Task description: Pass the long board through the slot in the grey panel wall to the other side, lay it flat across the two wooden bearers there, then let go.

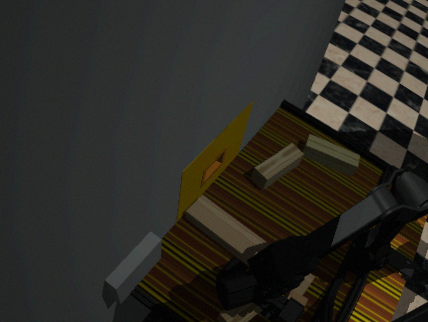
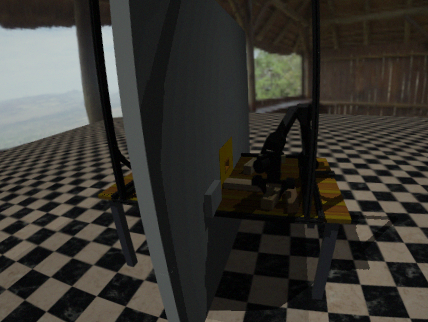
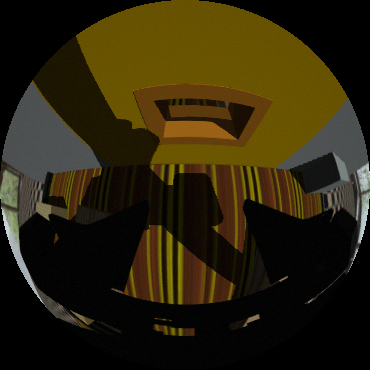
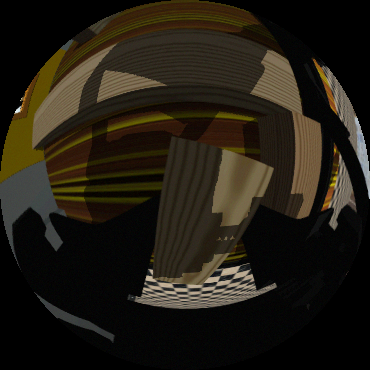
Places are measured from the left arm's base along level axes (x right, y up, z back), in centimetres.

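Pixels of known places: left gripper, between the fingertips: (image 3: 197, 205); right gripper, between the fingertips: (image 1: 251, 304) (image 4: 197, 199); right arm's base, origin of its link: (image 1: 358, 263).
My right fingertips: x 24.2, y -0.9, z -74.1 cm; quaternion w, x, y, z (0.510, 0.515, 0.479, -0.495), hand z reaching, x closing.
For each thing: its middle in the pictures, then the offset to it from my right fingertips. "spot": a spot on its surface instead.
- long board, middle of its body: (image 4: 96, 82) (image 1: 249, 247) (image 2: 257, 185) dz +8.1, dx -11.5, dy +0.6 cm
- slot's orange rim, a spot on its surface: (image 3: 254, 122) spot: dz +31.0, dx -16.2, dy +8.1 cm
- short wood block, middle of its body: (image 4: 192, 227) (image 1: 246, 308) (image 2: 271, 198) dz +0.4, dx +1.8, dy +1.3 cm
- grey ledge, a spot on its surface: (image 1: 134, 267) spot: dz +23.1, dx +11.3, dy +9.0 cm
The long board (image 1: 225, 227) (image 2: 241, 184) (image 4: 185, 60) lies flat on the table beside the wall, one end near the yellow panel (image 1: 235, 137) (image 2: 226, 150) (image 3: 200, 50) around the slot's orange rim (image 3: 254, 122). My right gripper (image 4: 197, 199) (image 2: 272, 186) is shut on a short wood block (image 4: 190, 170) (image 2: 270, 200); its fingers meet the block's two sides. It is beside the long board, apart from it. My left gripper (image 3: 197, 205) is open and empty, facing the panel from its other side. Low wood pieces there, seemingly the bearers, are partly hidden by its fingers.
The grey wall (image 1: 125, 100) (image 2: 195, 100) crosses the table. Another wood block (image 4: 306, 165) (image 2: 291, 197) is close to my right gripper's block. Two more blocks (image 1: 278, 166) (image 1: 331, 154) lie farther back. A grey ledge (image 1: 134, 267) (image 2: 213, 197) juts out near the table edge.
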